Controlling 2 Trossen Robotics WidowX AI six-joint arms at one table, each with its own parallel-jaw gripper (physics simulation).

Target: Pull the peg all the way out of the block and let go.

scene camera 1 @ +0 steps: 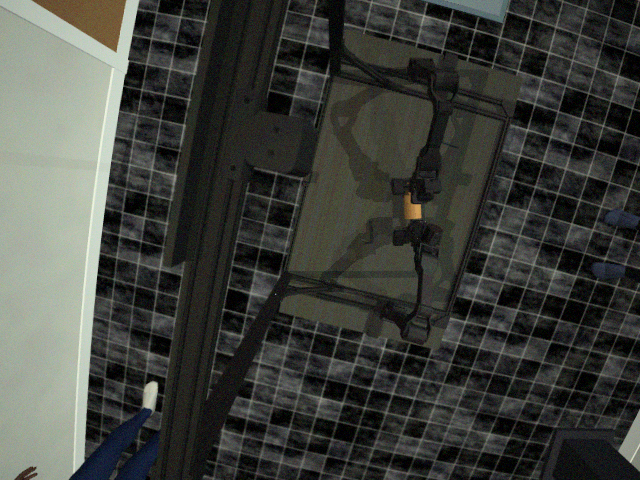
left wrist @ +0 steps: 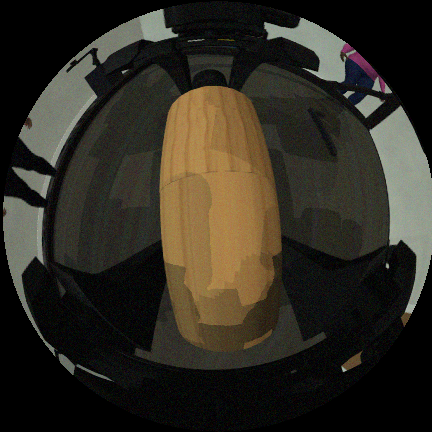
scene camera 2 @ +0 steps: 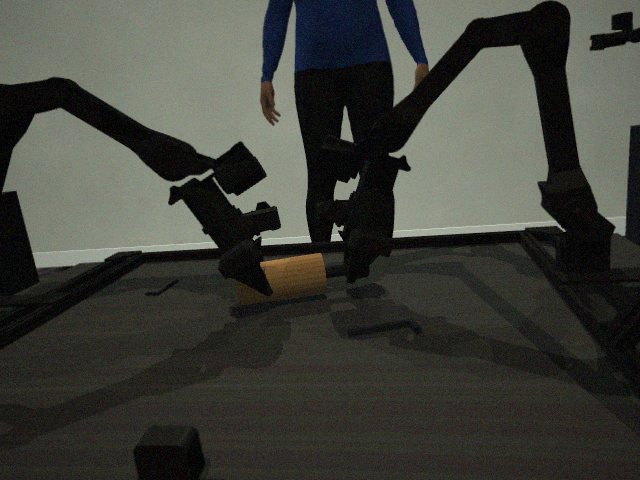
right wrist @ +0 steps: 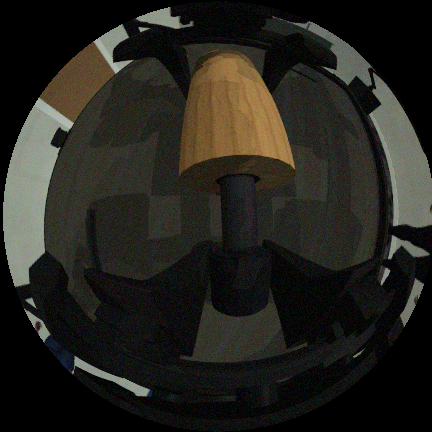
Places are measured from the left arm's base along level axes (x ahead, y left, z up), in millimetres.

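Pixels of known places: left gripper, fingertip midpoint: (scene camera 1: pixel 411 195) (left wrist: pixel 220 241) (scene camera 2: pixel 270 288); right gripper, fingertip midpoint: (scene camera 1: pixel 412 227) (scene camera 2: pixel 347 279) (right wrist: pixel 236 245); left arm's base, link origin: (scene camera 1: pixel 415 73); right arm's base, link origin: (scene camera 1: pixel 388 308) (scene camera 2: pixel 583 271).
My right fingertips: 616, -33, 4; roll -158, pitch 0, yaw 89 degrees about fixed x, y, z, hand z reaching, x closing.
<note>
Ahead of a thing's pixels: the offset from my right fingertips to its top centre, as dx, dy, dz. Level surfaces: height alone.
The block, a light wooden cylinder @[-112, -2, +52] (scene camera 1: pixel 412 207) (scene camera 2: pixel 297 276) (left wrist: pixel 220 215) (right wrist: pixel 232 115), lies on its side between the two grippers and seems slightly above the table, over a dark shadow. My left gripper (scene camera 2: pixel 253 271) (left wrist: pixel 220 241) is shut on it, one finger on each side. The black peg @[-27, -1, +36] (scene camera 2: pixel 336 271) (right wrist: pixel 239 215) sticks out of the hole in the block's end face that points to the right gripper; part of its shaft shows. My right gripper (scene camera 2: pixel 355 271) (right wrist: pixel 236 245) is shut on the peg's wider head. How deep the peg sits inside is hidden.
A thin dark hooked bar @[+15, -183, -15] (scene camera 2: pixel 379 328) and a smaller one @[-340, +173, -17] (scene camera 2: pixel 162 288) lie on the table @[dz -23] (scene camera 2: pixel 320 403). A dark box-shaped object (scene camera 2: pixel 169 452) stands at the near edge in scene camera 2. A dark rail (scene camera 2: pixel 454 239) runs along the far edge, with a person behind.
</note>
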